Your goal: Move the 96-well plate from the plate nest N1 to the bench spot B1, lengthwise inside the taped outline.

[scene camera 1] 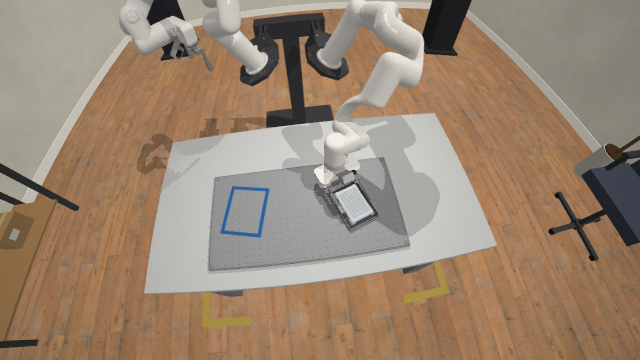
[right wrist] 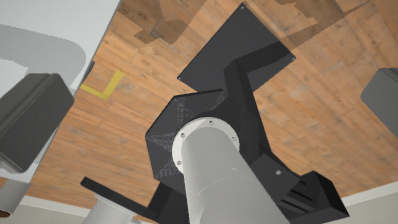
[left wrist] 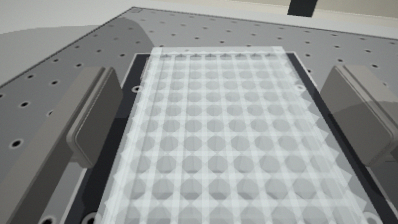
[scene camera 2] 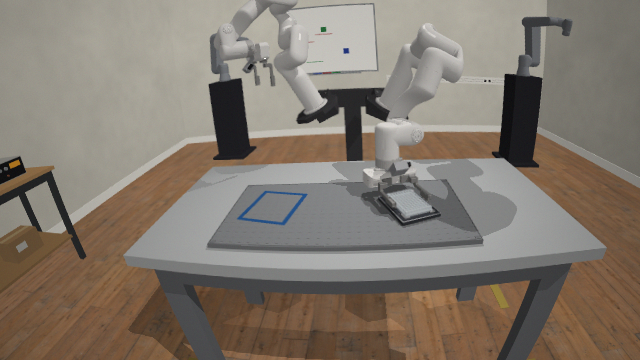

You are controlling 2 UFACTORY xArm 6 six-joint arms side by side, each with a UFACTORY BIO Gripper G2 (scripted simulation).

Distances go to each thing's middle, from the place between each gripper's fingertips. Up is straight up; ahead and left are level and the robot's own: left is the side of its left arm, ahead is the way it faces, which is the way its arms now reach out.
The white 96-well plate (scene camera 1: pixel 350 198) lies 10 mm below my left hand.
The white 96-well plate is 560 mm to the left of my right hand, 480 mm ahead of it and 320 mm below it.
